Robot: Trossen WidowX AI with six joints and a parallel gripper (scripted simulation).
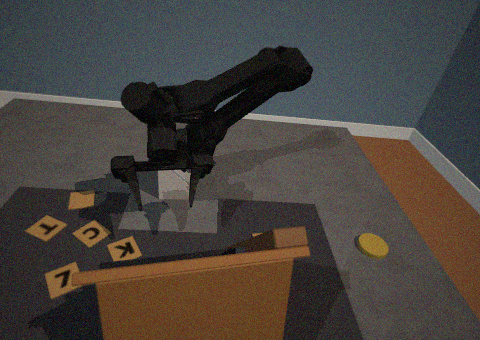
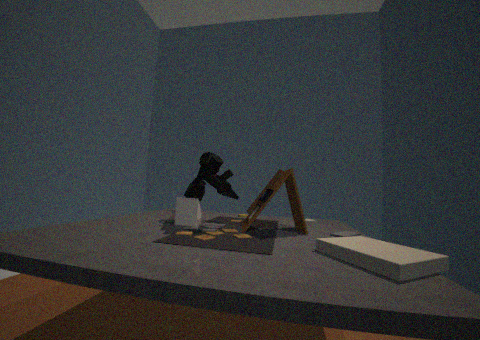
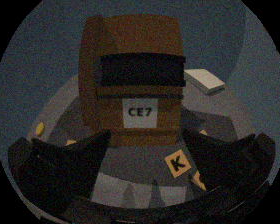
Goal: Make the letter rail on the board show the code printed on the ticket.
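Right now my gripper tip is 8 cm short of the ticket, 2 cm to the right of it and 6 cm above it. Also, from my gripper tip: dark mat 4 cm behind, 1 cm to the right, 14 cm below; tile 16 cm behind, 23 cm to the right, 14 cm below; long white slab 48 cm ahead, 35 cm to the right, 12 cm below.
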